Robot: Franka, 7 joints.
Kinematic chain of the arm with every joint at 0, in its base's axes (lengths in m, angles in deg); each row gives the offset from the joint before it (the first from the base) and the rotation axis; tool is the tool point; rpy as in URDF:
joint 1: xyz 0 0 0.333 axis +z
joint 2: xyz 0 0 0 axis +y
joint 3: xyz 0 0 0.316 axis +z
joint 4: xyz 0.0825 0 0 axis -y
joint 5: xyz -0.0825 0 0.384 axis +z
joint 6: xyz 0 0 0 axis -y
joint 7: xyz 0.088 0 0 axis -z
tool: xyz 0 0 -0.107 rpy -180 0 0
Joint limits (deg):
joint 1: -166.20..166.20
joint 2: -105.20..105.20
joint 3: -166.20..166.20
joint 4: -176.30..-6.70
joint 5: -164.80..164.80
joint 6: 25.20..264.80
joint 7: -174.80..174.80
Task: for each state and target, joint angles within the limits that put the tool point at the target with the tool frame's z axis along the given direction. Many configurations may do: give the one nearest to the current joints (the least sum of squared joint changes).
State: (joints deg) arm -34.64 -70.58 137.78 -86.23 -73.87 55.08 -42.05
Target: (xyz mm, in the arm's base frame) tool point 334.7 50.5 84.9 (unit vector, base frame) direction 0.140 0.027 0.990
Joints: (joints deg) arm -82.22 -99.15 140.65 -130.59 -53.15 65.88 -42.05
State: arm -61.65 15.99 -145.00 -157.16 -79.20 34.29 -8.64
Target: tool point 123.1 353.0 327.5 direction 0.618 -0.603 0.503
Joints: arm -103.17 -11.81 -166.20 -137.76 -67.08 39.79 -8.64
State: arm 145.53 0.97 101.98 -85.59 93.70 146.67 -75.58
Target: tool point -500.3 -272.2 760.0 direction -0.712 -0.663 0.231
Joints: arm 134.41 -10.24 71.30 -87.35 125.63 162.09 -75.58
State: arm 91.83 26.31 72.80 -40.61 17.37 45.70 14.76
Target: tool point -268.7 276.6 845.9 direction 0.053 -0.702 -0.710
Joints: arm 74.60 23.95 82.37 -42.20 34.57 29.94 14.76
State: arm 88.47 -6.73 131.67 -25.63 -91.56 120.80 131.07
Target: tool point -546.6 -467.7 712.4 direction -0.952 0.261 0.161
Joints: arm 68.64 -30.35 139.05 -59.34 -77.24 131.02 131.07
